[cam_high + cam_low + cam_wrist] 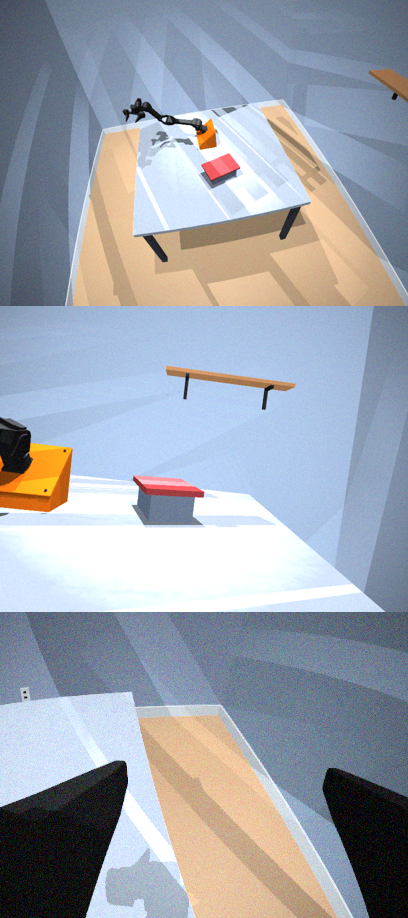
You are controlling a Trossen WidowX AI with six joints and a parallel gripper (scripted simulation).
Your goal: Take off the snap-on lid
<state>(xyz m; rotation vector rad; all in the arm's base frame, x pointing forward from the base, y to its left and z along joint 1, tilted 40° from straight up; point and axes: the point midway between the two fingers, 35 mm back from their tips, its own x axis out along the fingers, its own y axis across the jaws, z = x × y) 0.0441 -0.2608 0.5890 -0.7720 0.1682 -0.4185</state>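
Now: the lid 66 cm to the left of my gripper tip, 35 cm ahead of it and 29 cm below it. Also, from my gripper tip: grey-blue storage box 66 cm to the left, 35 cm ahead, 34 cm below.
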